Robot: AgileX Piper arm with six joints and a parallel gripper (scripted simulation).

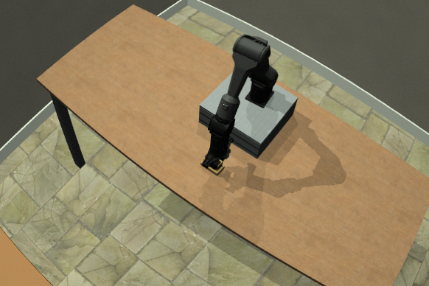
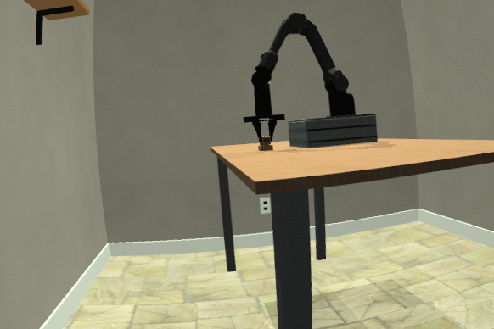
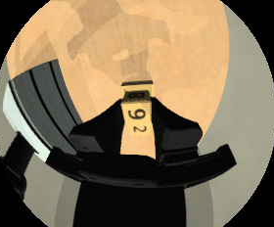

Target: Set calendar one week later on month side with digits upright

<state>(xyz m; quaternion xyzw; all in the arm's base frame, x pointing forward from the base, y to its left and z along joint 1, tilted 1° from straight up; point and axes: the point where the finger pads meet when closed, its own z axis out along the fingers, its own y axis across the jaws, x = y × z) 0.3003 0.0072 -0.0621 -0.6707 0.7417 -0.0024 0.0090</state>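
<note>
The tan calendar tray lies 20 mm to the right of my hand and 30 mm below it. The rest, counted from my hand: digit cube: right at my hand; wooden cube: 30 mm to the right, 10 mm below.
</note>
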